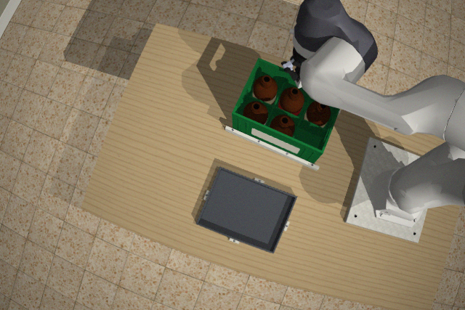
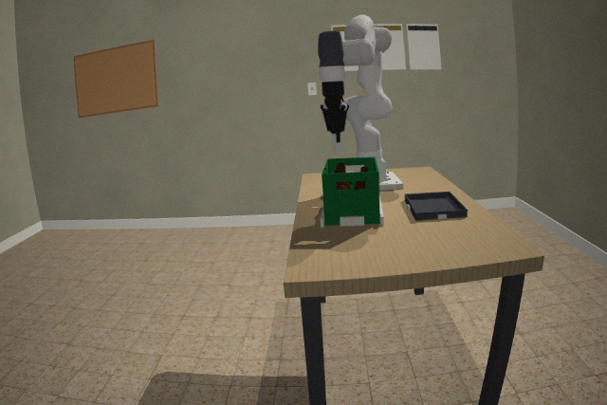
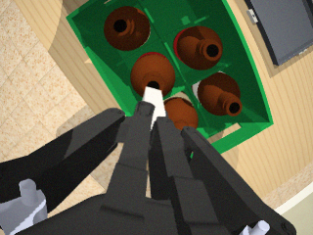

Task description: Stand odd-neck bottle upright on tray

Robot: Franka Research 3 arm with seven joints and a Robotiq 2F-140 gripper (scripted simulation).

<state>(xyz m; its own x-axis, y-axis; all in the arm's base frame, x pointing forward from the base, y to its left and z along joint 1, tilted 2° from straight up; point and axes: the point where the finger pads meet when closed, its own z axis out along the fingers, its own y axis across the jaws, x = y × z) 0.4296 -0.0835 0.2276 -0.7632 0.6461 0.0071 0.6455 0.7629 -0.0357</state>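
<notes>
Right now the glass bottle is 170 mm below my hand, 90 mm to the left of it and 10 mm behind it. From my hand the other things lie so: green crate (170 mm below, 50 mm to the left); then dark grey tray (350 mm to the left, 240 mm below, 40 mm behind).
</notes>
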